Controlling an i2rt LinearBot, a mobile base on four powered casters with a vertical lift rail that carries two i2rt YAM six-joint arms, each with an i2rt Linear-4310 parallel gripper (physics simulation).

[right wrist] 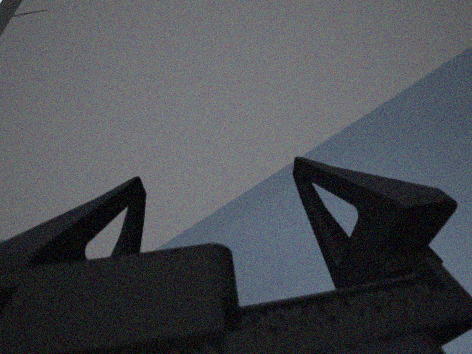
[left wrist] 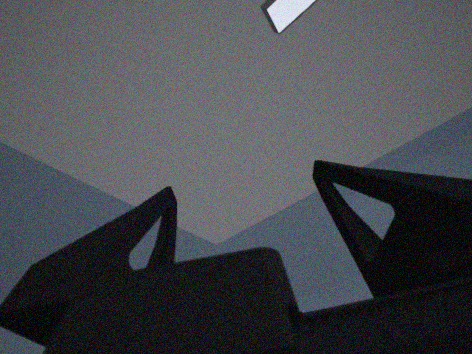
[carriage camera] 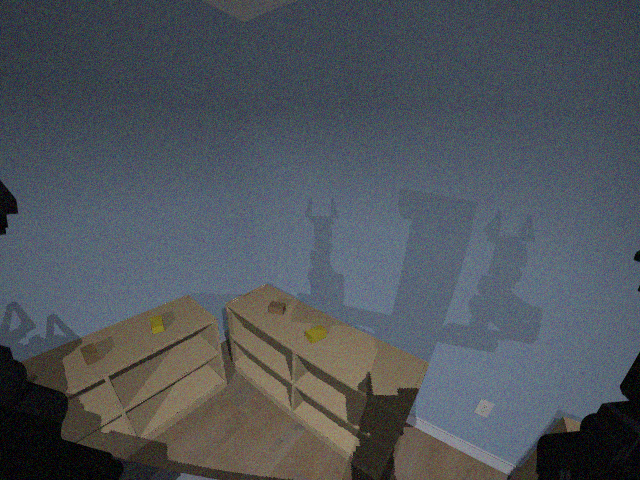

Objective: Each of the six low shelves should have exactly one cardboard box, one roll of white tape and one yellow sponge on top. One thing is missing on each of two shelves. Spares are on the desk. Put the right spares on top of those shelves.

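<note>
In the carriage camera a low shelf [carriage camera: 320,361] right of the middle bears a cardboard box [carriage camera: 277,307] near its left end and a yellow sponge [carriage camera: 315,334] near its middle; no white tape shows on its top. A second low shelf [carriage camera: 136,338] at the left bears a yellow sponge [carriage camera: 157,324] and a cardboard box [carriage camera: 89,353]; its left end is partly hidden by my dark arm. My left gripper [left wrist: 244,181] is open and empty, pointing up toward the ceiling. My right gripper [right wrist: 219,175] is open and empty, also pointing up. The desk and spares do not show.
The two shelves stand at an angle with a narrow gap between them, against the blue wall [carriage camera: 206,232]. A wall socket [carriage camera: 484,408] is low at the right. A corner of another wooden piece [carriage camera: 569,424] shows at the lower right. Robot shadows fall on wall and shelf.
</note>
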